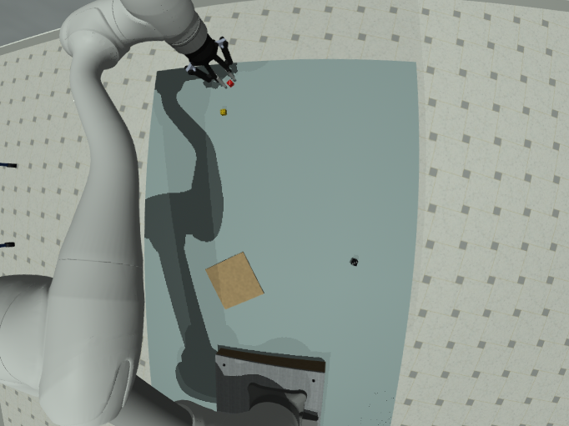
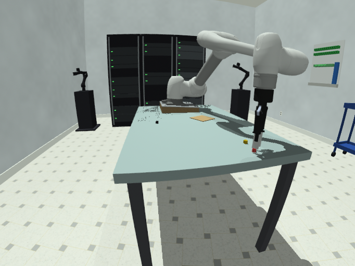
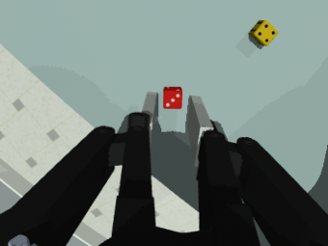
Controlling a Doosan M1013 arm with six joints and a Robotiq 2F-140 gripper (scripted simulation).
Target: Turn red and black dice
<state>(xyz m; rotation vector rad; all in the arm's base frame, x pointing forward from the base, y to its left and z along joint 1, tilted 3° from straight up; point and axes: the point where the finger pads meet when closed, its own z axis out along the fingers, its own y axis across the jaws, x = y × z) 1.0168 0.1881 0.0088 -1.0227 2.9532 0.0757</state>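
Now: the red die 5 cm below my hand. Round my hand: black die (53 cm behind, 39 cm to the right, 5 cm below); tan mat (62 cm behind, 5 cm below, 4 cm to the right); yellow die (10 cm behind, 5 cm below, 1 cm to the left).
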